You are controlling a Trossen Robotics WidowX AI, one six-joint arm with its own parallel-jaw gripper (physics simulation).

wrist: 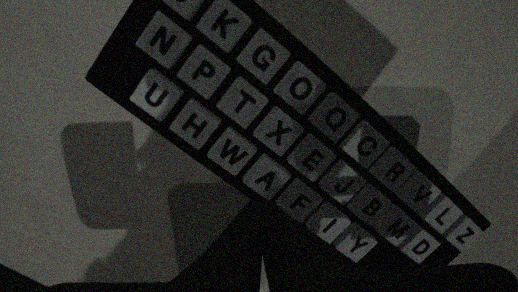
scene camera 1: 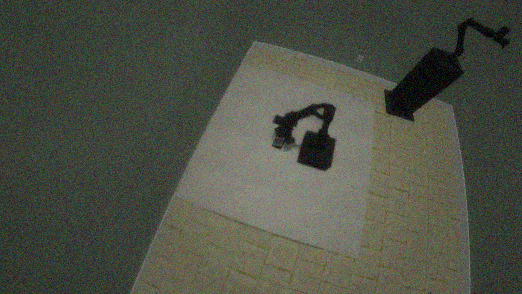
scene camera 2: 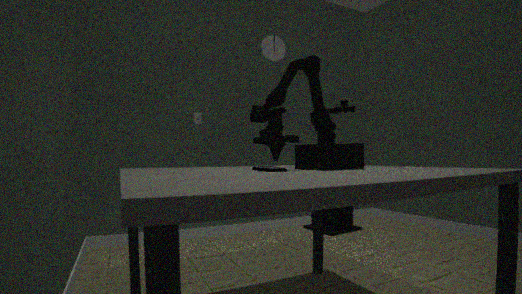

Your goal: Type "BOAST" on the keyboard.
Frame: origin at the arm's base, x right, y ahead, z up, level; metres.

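Seen in the pictures: gripper, fingertip midpoint: (wrist: 259, 211) (scene camera 1: 284, 136) (scene camera 2: 275, 160); arm's base, origin of the base link: (scene camera 1: 320, 144) (scene camera 2: 325, 144).
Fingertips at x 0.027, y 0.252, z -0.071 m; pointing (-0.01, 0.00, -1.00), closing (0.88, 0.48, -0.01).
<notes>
Pixels of each thing's middle, then the offset from my fingertips to it. Level surfaces: height alone.
- black keyboard, body centre: (wrist: 316, 160) (scene camera 2: 268, 168) (scene camera 1: 282, 135) dx +0.022, dy +0.022, dz -0.032 m
- O key, body centre: (wrist: 299, 88) dx -0.005, dy +0.048, dz -0.026 m
- T key, body centre: (wrist: 242, 102) dx -0.024, dy +0.031, dz -0.026 m
- B key, body centre: (wrist: 370, 205) dx +0.057, dy +0.015, dz -0.026 m
- white table, its level: dz -0.040 m
The black keyboard (scene camera 2: 270, 169) (wrist: 107, 70) lies on the table, slanting from upper left to lower right in the wrist view. There the O key (wrist: 300, 88) is in the top row, the T key (wrist: 243, 101) and B key (wrist: 371, 206) are in the middle row, and the A key (wrist: 266, 180) is in the bottom row. A key at the top left is cut off by the view's edge. My gripper (scene camera 2: 276, 160) (wrist: 259, 211) is shut and empty, its tips a little above the keyboard. In the wrist view the tips overlap the keyboard's lower edge, just below the A key.
My arm's black base box (scene camera 1: 316, 150) (scene camera 2: 329, 156) stands on the white table (scene camera 1: 225, 175) (scene camera 2: 175, 182), right of the keyboard. A tall dark pedestal (scene camera 1: 425, 80) carrying another arm stands on the floor beyond the table. Shadows fall across the keyboard and table. A round clock (scene camera 2: 273, 48) hangs on the wall.
</notes>
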